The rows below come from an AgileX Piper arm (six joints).
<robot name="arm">
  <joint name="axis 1" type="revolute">
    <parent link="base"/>
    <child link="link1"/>
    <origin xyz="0 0 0.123"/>
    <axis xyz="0 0 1"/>
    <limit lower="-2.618" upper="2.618"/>
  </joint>
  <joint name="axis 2" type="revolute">
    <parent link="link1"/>
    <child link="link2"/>
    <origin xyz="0 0 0"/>
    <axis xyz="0 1 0"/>
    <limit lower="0" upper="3.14"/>
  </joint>
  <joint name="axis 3" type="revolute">
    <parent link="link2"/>
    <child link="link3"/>
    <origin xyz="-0.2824 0 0.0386"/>
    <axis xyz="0 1 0"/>
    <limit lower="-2.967" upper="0"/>
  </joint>
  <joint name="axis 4" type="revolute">
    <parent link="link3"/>
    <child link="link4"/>
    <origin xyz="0.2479 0 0.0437"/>
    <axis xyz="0.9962 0 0.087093"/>
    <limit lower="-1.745" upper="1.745"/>
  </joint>
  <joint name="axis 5" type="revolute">
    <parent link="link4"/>
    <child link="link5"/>
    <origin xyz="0 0 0"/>
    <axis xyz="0 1 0"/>
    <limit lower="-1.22" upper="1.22"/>
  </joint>
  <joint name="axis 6" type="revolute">
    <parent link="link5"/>
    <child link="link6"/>
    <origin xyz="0.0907 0 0.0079"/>
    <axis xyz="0.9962 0 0.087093"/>
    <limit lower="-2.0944" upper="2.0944"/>
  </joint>
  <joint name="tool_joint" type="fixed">
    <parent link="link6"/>
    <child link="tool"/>
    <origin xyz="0 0 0" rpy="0 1.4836 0"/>
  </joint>
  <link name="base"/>
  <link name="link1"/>
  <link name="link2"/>
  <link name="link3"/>
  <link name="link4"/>
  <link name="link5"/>
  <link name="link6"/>
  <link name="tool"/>
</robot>
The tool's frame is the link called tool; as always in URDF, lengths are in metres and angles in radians.
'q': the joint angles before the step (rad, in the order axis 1, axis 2, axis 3, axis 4, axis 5, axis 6). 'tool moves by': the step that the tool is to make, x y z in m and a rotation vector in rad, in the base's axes. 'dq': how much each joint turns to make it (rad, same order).
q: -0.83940, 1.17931, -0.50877, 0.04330, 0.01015, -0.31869
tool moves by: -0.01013, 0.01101, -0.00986, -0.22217, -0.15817, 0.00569
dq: 0.00472, -0.02429, 0.16616, -0.01151, -0.41317, -0.01439
